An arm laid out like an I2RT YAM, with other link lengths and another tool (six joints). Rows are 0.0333 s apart.
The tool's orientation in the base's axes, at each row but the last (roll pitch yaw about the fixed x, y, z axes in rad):
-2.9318, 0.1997, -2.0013
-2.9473, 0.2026, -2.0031
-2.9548, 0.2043, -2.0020
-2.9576, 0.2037, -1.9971
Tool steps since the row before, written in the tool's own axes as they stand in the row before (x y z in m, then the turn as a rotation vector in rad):
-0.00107, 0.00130, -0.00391, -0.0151, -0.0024, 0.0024
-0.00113, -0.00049, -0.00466, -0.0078, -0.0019, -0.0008
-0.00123, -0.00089, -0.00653, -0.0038, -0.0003, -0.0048
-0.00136, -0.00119, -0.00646, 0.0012, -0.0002, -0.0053
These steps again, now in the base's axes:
-0.00175, 0.00118, 0.00370, 0.0089, 0.0126, 0.0012
-0.00031, 0.00033, 0.00480, 0.0047, 0.0060, 0.0027
-0.00036, 0.00002, 0.00669, 0.0006, 0.0028, 0.0054
-0.00001, 0.00001, 0.00671, -0.0016, -0.0017, 0.0049

